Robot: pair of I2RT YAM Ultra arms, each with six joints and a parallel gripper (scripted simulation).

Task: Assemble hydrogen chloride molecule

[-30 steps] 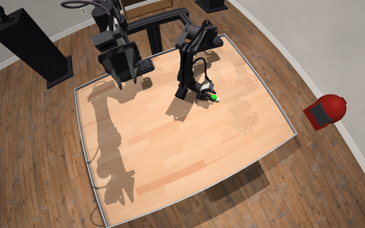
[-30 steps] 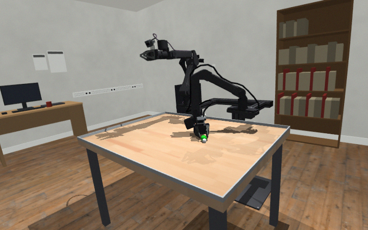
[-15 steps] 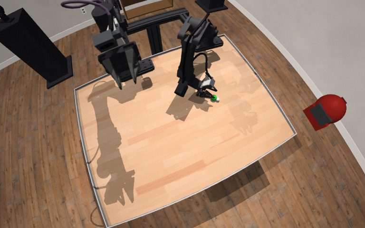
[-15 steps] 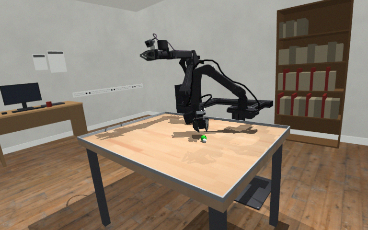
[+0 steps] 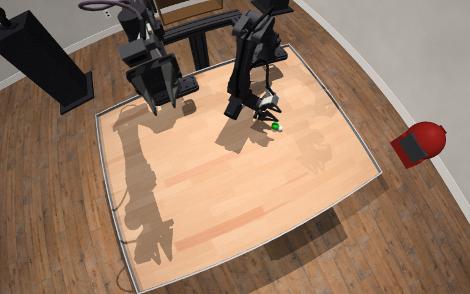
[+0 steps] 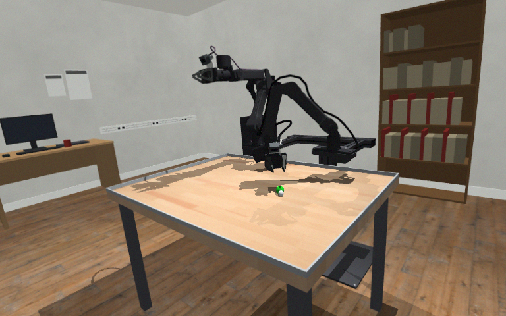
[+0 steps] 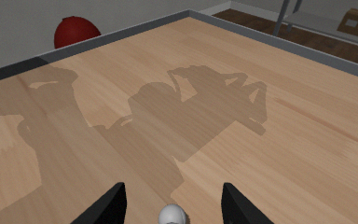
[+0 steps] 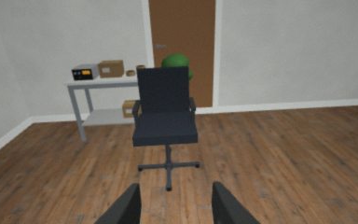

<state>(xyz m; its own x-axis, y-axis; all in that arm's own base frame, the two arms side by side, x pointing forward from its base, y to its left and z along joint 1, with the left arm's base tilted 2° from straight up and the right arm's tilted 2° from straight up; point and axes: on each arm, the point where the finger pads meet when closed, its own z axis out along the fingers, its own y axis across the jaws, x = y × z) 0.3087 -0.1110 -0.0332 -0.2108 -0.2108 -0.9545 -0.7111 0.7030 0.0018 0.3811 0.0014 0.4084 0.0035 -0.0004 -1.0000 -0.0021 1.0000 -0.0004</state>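
Now: the green ball 90 mm below my left hand. From my left hand the other things lie so: grey peg 90 mm below, 10 mm to the left, 10 mm ahead; then white ball 100 mm below, 20 mm to the left, 20 mm ahead.
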